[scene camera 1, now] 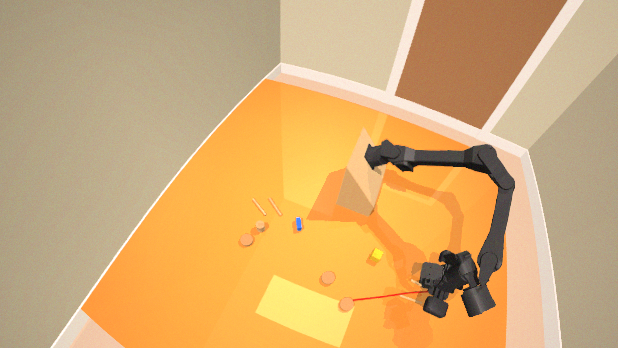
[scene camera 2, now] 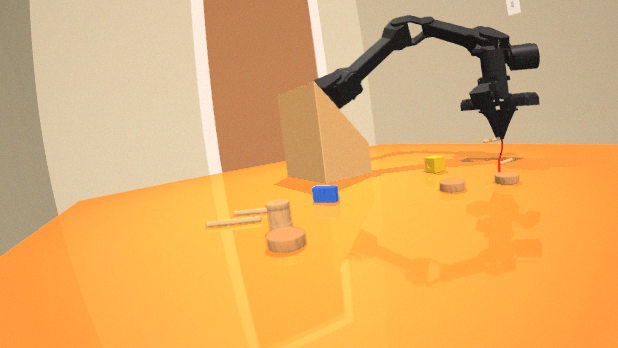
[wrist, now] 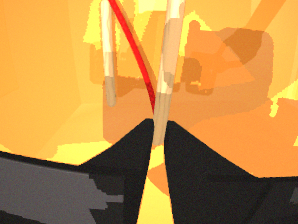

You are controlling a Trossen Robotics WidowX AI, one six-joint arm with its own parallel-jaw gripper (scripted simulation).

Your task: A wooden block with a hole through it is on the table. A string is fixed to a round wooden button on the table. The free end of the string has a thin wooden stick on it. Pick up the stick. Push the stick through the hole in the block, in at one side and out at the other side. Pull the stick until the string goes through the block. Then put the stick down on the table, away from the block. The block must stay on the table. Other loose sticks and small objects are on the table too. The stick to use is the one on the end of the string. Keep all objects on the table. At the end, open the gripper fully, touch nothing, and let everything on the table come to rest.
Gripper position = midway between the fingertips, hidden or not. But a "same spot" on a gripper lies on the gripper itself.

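You'd see the gripper in scene camera 1 [429,289], and it's there in scene camera 2 and the wrist view as well. On the gripper, [scene camera 2: 495,110] and [wrist: 114,179] are the same spot.
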